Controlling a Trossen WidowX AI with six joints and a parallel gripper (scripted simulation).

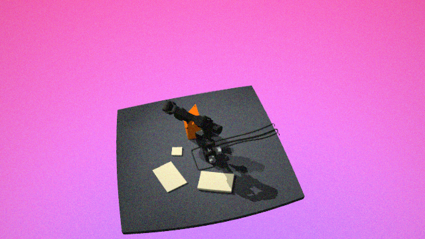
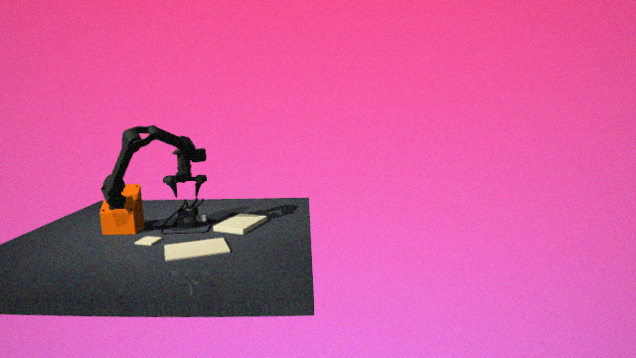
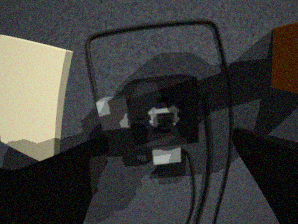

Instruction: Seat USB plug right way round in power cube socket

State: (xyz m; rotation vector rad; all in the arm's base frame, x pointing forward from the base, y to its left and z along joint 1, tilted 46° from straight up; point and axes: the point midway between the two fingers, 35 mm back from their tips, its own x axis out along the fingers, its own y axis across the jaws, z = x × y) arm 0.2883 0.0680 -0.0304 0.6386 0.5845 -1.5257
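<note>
Now: gripper tip 7 cm above the pale-rimmed socket and 1 cm to the right of it. From my gripper tip the other things lie so: cream tile: 22 cm to the right, 13 cm below, 11 cm behind.
</note>
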